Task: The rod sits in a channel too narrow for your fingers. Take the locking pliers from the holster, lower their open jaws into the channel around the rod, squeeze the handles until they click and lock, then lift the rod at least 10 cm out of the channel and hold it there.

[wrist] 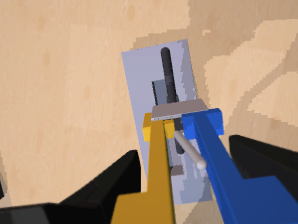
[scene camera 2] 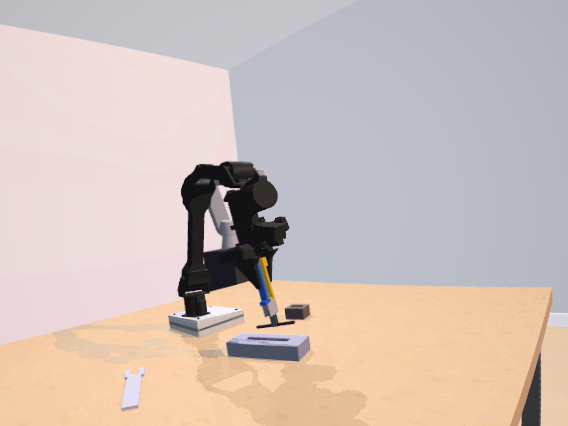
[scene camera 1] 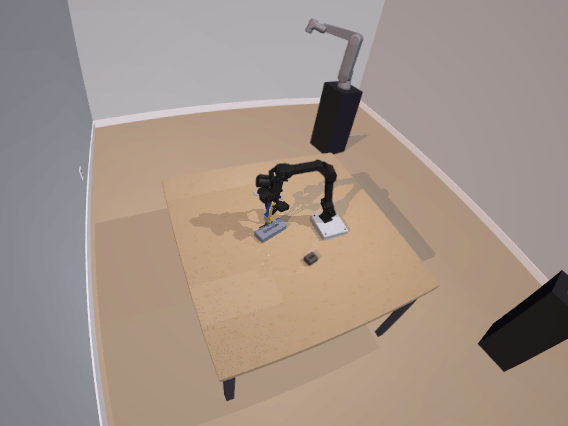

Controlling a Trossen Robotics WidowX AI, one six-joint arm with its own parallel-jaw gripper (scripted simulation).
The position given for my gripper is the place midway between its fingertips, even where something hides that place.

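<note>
There's a grey channel block (scene camera 2: pixel 262 346), and you get that block (wrist: pixel 143 67) from the wrist too. As for my gripper (scene camera 2: pixel 264 285), I can see it in that same scene camera, and the wrist view shows the gripper (wrist: pixel 183 151) as well.
</note>
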